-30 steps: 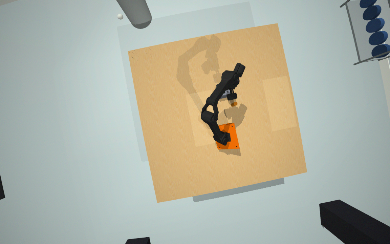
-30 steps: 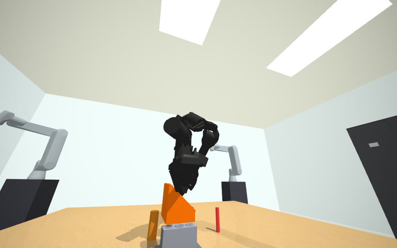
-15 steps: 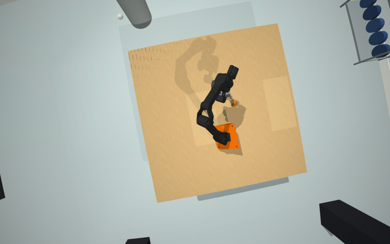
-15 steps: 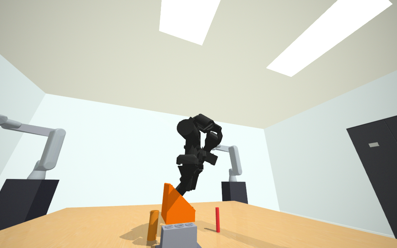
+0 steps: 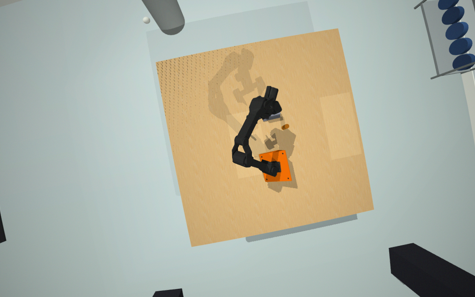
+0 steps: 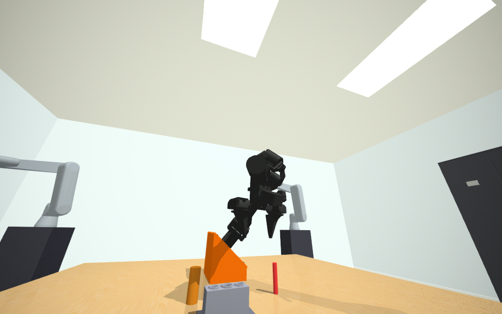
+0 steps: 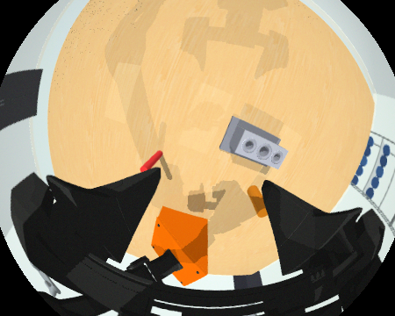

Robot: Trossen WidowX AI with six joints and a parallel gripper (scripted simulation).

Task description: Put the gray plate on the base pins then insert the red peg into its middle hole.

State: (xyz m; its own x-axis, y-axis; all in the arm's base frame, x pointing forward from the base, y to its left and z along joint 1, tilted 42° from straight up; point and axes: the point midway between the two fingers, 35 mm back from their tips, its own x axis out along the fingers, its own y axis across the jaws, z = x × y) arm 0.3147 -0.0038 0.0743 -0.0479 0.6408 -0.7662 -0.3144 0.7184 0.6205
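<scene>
Now: gripper tip 120 mm above the red peg, 80 mm to the right of it and 80 mm past it. Also, from my gripper tip: gray base 150 mm below, 90 mm to the right, 30 mm ahead; then orange cylinder 160 mm to the right, 120 mm below, 70 mm behind; then gray plate 110 mm below, 90 mm to the right, 30 mm ahead.
</scene>
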